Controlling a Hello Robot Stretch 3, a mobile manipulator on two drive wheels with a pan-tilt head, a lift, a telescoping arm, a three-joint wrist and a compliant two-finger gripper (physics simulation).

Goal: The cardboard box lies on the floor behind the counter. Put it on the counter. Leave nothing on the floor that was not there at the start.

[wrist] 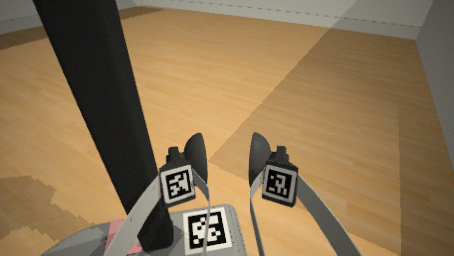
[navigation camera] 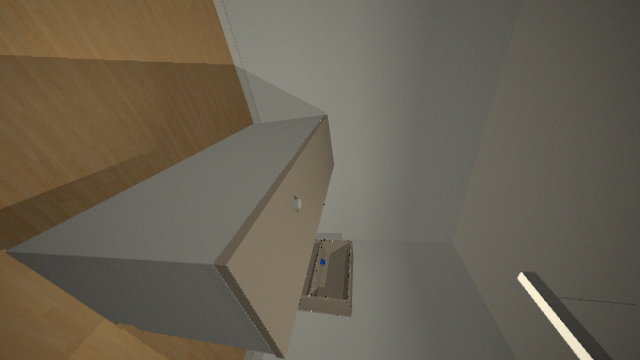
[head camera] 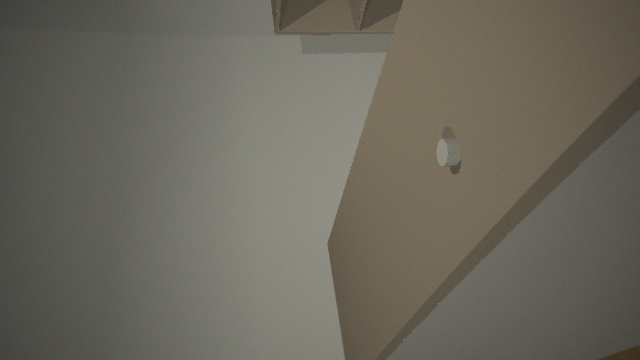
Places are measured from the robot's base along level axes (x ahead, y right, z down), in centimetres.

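Pixels of known places: gripper, fingertip midpoint: (wrist: 227, 151).
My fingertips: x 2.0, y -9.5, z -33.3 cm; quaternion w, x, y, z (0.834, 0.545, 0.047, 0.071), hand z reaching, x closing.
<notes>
Behind a point stands the place of what it marks.
The cardboard box does not show in the head, navigation or wrist view. The counter (head camera: 480, 80) {x 83.0, y -9.9, z -91.0 cm} (navigation camera: 272, 260) {x 70.8, y 1.6, z -91.0 cm} has a flat beige top and grey sides; the head and navigation pictures are turned sideways. A small white round object (head camera: 450, 152) {x 87.3, y -22.8, z -93.0 cm} (navigation camera: 298, 204) {x 87.9, y -22.6, z -93.4 cm} stands on the counter top. The floor right behind the counter is hidden by the counter. My gripper (wrist: 227, 151) {x 2.0, y -9.5, z -33.3 cm} is open, with a gap between its two dark fingertips and nothing held. It hangs above the wooden floor beside my base.
A beige compartment shelf (head camera: 335, 33) {x 273.1, y -5.8, z -74.9 cm} (navigation camera: 325, 305) {x 228.0, y 60.5, z -79.4 cm} is on the wall beyond the counter, with a small blue cube (navigation camera: 322, 262) {x 262.3, y 22.2, z -67.3 cm} in it. My black mast (wrist: 100, 100) {x -6.8, y -11.6, z -37.7 cm} and grey base (wrist: 90, 241) {x -15.4, y -14.0, z -16.0 cm} show in the wrist view. A grey upright face (wrist: 442, 60) {x 109.4, y -71.6, z -11.9 cm} stands at its right edge.
</notes>
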